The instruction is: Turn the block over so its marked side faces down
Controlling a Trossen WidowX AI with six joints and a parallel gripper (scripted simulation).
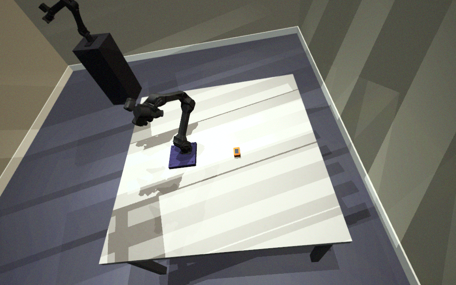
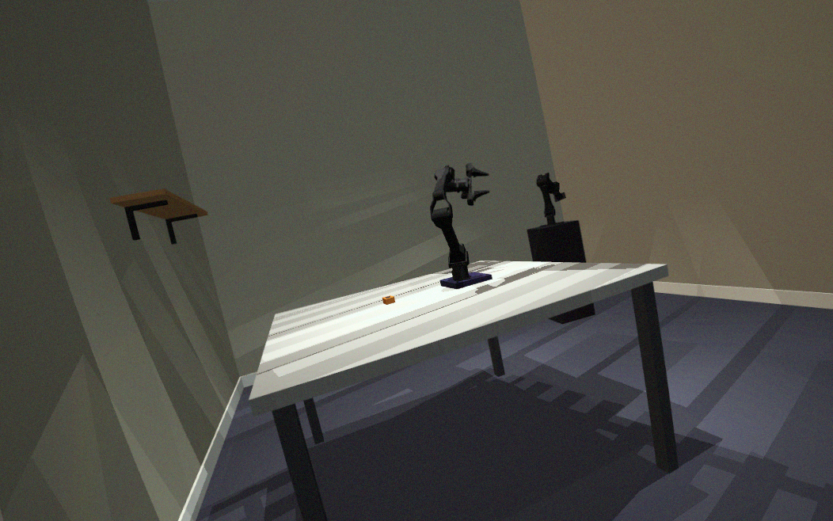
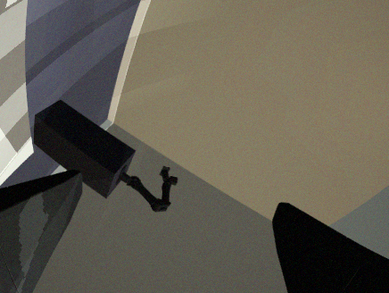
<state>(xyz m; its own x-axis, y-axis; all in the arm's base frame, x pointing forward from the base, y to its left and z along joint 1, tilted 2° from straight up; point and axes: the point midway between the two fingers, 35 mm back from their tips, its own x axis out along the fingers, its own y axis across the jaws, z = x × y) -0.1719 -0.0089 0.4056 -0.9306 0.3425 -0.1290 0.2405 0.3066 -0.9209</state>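
The orange block lies 55 cm ahead of my gripper tip, 2 cm to the right of it and 40 cm below it.
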